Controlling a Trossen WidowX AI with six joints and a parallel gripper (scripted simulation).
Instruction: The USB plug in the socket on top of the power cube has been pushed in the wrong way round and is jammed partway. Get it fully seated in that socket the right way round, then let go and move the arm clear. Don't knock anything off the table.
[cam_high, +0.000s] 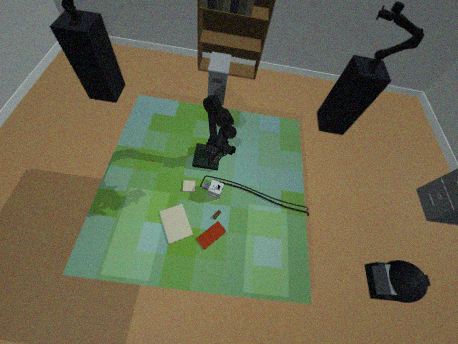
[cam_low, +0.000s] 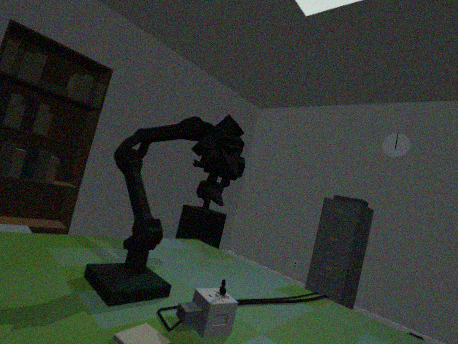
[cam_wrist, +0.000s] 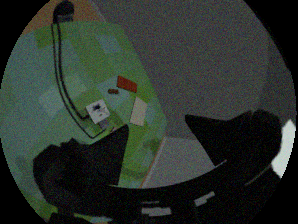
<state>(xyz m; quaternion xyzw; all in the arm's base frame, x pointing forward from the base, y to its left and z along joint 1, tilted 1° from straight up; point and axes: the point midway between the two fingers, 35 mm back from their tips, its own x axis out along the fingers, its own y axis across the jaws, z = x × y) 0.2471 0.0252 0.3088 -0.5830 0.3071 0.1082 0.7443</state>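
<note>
Now: gripper tip 1 cm short of the USB plug, 5 cm to the right of it and 23 cm above it. The rest, counted from my gripper tip: brown piece 15 cm ahead, 7 cm to the left, 32 cm below; then red book 28 cm ahead, 5 cm to the left, 32 cm below; then white book 24 cm ahead, 16 cm to the right, 32 cm below.
</note>
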